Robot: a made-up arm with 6 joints. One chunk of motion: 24 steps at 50 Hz.
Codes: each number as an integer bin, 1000 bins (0 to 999) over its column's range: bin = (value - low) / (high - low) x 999, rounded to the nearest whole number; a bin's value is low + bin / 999 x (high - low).
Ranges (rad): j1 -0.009..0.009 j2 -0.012..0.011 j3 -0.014..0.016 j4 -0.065..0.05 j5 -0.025..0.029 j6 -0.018..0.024
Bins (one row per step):
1: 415 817 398 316 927 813
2: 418 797 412 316 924 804
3: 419 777 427 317 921 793
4: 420 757 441 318 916 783
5: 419 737 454 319 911 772
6: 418 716 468 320 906 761
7: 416 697 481 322 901 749
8: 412 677 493 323 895 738
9: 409 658 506 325 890 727
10: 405 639 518 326 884 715
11: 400 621 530 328 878 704
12: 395 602 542 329 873 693
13: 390 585 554 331 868 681
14: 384 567 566 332 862 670
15: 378 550 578 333 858 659
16: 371 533 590 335 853 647
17: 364 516 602 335 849 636
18: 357 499 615 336 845 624
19: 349 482 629 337 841 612
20: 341 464 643 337 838 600
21: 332 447 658 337 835 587
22: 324 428 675 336 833 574
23: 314 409 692 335 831 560
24: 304 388 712 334 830 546
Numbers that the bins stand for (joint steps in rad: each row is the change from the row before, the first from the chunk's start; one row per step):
1: -0.00152 0.00681 -0.00205 -0.02862 0.02511 0.01618
2: -0.00147 0.00635 -0.00163 -0.02862 0.02495 0.01580
3: -0.00145 0.00589 -0.00118 -0.02851 0.02478 0.01534
4: -0.00143 0.00543 -0.00076 -0.02839 0.02451 0.01492
5: -0.00145 0.00497 -0.00037 -0.02828 0.02424 0.01446
6: -0.00147 0.00448 0.00005 -0.02816 0.02397 0.01399
7: -0.00150 0.00405 0.00044 -0.02793 0.02370 0.01349
8: -0.00158 0.00359 0.00080 -0.02782 0.02338 0.01303
9: -0.00163 0.00315 0.00120 -0.02759 0.02311 0.01256
10: -0.00170 0.00271 0.00156 -0.02747 0.02278 0.01206
11: -0.00179 0.00230 0.00192 -0.02724 0.02246 0.01160
12: -0.00188 0.00186 0.00228 -0.02713 0.02219 0.01114
13: -0.00197 0.00147 0.00264 -0.02690 0.02192 0.01063
14: -0.00208 0.00105 0.00300 -0.02678 0.02159 0.01017
15: -0.00219 0.00066 0.00336 -0.02667 0.02138 0.00971
16: -0.00232 0.00027 0.00372 -0.02644 0.02111 0.00920
17: -0.00244 -0.00012 0.00408 -0.02644 0.02089 0.00874
18: -0.00257 -0.00051 0.00447 -0.02632 0.02068 0.00823
19: -0.00271 -0.00090 0.00489 -0.02621 0.02046 0.00773
20: -0.00286 -0.00132 0.00531 -0.02621 0.02030 0.00723
21: -0.00302 -0.00171 0.00576 -0.02621 0.02014 0.00668
22: -0.00316 -0.00215 0.00627 -0.02632 0.02003 0.00613
23: -0.00334 -0.00258 0.00678 -0.02644 0.01992 0.00554
24: -0.00352 -0.00307 0.00738 -0.02655 0.01986 0.00495

